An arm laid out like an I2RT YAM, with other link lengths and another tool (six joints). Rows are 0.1 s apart.
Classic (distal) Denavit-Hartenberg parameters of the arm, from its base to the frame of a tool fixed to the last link. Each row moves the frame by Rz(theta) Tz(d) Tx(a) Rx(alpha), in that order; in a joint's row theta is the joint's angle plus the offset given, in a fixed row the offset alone. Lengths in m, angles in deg.
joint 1: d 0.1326, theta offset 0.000, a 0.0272, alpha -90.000
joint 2: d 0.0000, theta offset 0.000, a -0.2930, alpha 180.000
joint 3: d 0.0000, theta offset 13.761, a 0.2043, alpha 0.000
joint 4: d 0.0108, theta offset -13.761, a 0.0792, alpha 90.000
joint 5: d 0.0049, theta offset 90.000, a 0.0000, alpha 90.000
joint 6: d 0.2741, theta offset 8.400, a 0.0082, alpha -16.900
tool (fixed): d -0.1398, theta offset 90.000, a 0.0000, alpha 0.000
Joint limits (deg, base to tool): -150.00..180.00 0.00..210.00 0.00..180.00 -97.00..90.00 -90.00..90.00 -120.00..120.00
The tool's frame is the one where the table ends.
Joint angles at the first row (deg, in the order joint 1, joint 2, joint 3, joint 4, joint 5, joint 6):
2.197 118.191 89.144 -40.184 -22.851 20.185
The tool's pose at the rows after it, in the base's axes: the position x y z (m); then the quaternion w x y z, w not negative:
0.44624, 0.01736, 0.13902, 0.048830, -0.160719, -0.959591, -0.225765
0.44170, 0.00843, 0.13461, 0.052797, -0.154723, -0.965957, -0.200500
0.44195, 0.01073, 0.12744, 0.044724, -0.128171, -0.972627, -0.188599
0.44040, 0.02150, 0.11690, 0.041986, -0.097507, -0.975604, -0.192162
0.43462, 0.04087, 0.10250, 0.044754, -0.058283, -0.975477, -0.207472
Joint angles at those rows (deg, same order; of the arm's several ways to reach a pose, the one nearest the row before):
0.447 117.252 89.189 -46.065 -20.141 17.605
-0.142 117.274 88.642 -47.005 -17.824 15.180
0.164 117.296 86.237 -44.162 -17.081 12.120
1.038 117.514 83.026 -40.426 -18.152 9.693
2.590 117.864 78.654 -35.704 -20.731 7.333

